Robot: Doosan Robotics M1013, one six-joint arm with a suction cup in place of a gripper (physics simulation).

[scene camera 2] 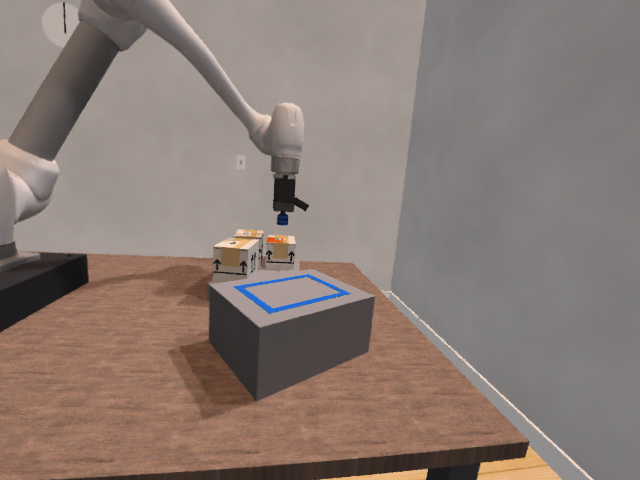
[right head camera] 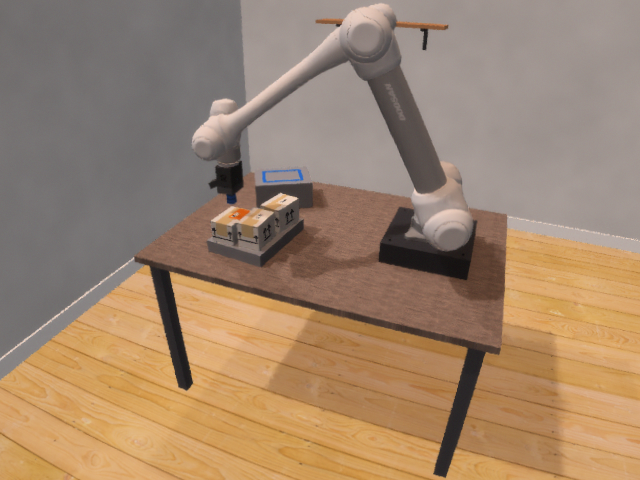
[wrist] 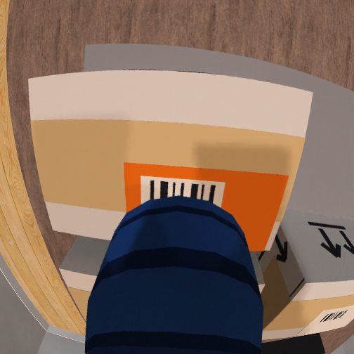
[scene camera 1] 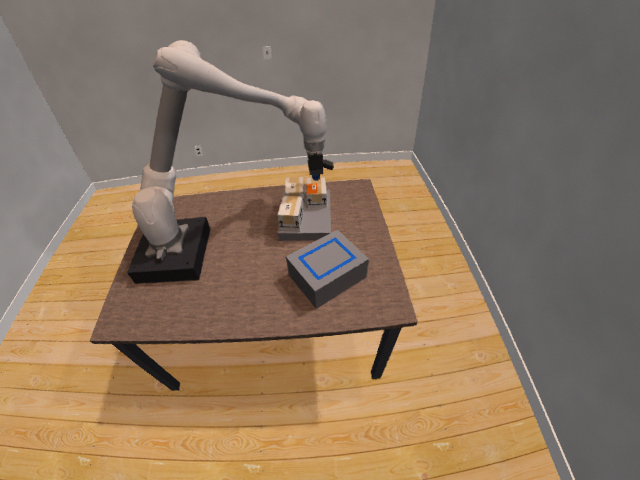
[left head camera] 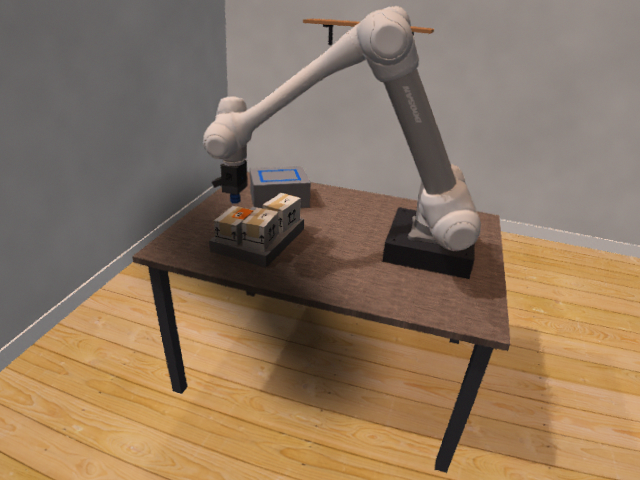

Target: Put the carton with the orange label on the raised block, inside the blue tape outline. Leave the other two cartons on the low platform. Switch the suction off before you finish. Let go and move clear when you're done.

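Pixels of known places: hand, its tool point: (scene camera 2: 282,224) (right head camera: 231,201) (scene camera 1: 316,178) (left head camera: 235,201); arm's base, origin of its link: (scene camera 1: 167,241).
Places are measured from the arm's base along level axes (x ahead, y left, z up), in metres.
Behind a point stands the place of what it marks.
Observation:
The carton with the orange label (left head camera: 227,223) {y 0.294, x 0.712, z 0.049 m} (right head camera: 223,224) {y 0.298, x 0.709, z 0.048 m} (scene camera 1: 316,195) {y 0.163, x 0.709, z 0.042 m} (scene camera 2: 280,251) {y 0.162, x 0.710, z 0.023 m} (wrist: 80,160) stands upright on the low platform (left head camera: 258,255) {y 0.324, x 0.582, z -0.039 m} (right head camera: 253,255) {y 0.325, x 0.580, z -0.039 m} (scene camera 1: 316,221) {y 0.064, x 0.696, z -0.034 m} (wrist: 325,145). My suction cup (left head camera: 235,198) (right head camera: 231,198) (scene camera 1: 315,176) (scene camera 2: 282,220) (wrist: 175,280) hangs a little above this carton's top, apart from it, and holds nothing. Two plain cartons, a near one (left head camera: 260,225) {y 0.295, x 0.585, z 0.066 m} (right head camera: 255,225) {y 0.291, x 0.582, z 0.065 m} and a taller one (left head camera: 281,204) {y 0.108, x 0.577, z 0.063 m} (scene camera 1: 290,210) {y 0.046, x 0.584, z 0.064 m} (scene camera 2: 235,256) {y 0.012, x 0.584, z 0.041 m}, stand on the same platform. The raised block (left head camera: 281,194) (right head camera: 284,194) (scene camera 1: 343,284) (scene camera 2: 315,341) bears the blue tape outline (scene camera 1: 336,273) {y -0.302, x 0.735, z 0.038 m} (scene camera 2: 310,304) {y -0.291, x 0.735, z 0.039 m}, with bare block inside it.
The robot's black base (left head camera: 429,257) {y 0.147, x 0.001, z -0.025 m} (scene camera 1: 168,270) {y -0.173, x 0.043, z -0.006 m} stands on the table (left head camera: 351,273) {y 0.258, x 0.259, z -0.082 m} (scene camera 1: 227,304) {y -0.314, x 0.299, z -0.082 m} (scene camera 2: 118,387) {y -0.325, x 0.443, z -0.082 m}. The near plain carton stands close beside the orange-labelled one. The taller plain carton stands on the platform's side nearer the block. Walls rise behind the table.

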